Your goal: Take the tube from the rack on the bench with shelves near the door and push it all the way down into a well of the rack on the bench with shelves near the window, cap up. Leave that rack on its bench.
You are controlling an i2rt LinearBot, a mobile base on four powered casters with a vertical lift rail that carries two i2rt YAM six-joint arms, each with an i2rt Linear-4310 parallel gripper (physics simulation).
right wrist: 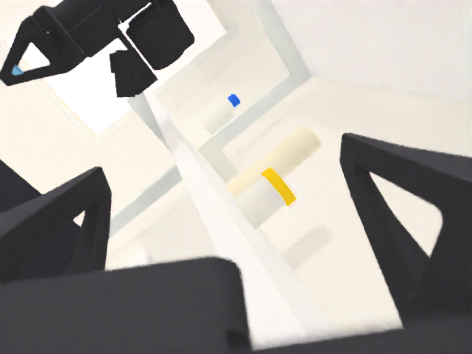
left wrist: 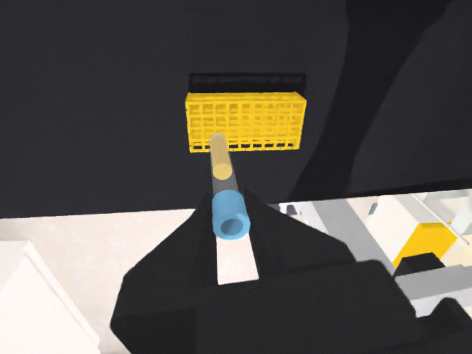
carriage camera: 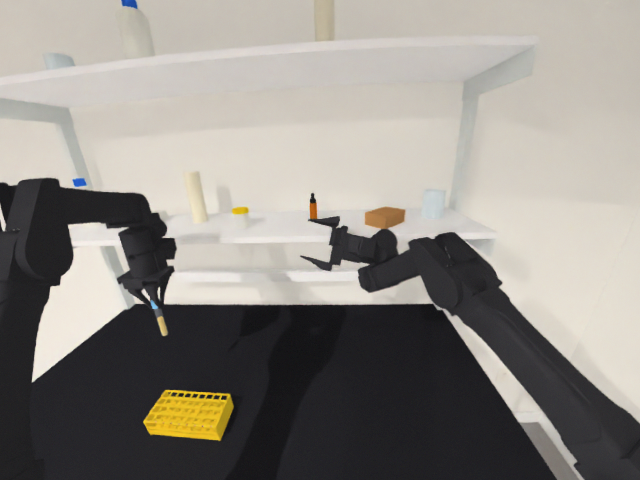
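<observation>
Left wrist view: right gripper out of frame. Right wrist view: yellow tube rack out of frame. Right gripper visible in the right wrist view and the carriage camera view, same spot on it: (right wrist: pixel 203 297) and (carriage camera: pixel 337 246). Yellow tube rack visible in the left wrist view and the carriage camera view, same spot on it: (left wrist: pixel 243 117) and (carriage camera: pixel 190 418).
</observation>
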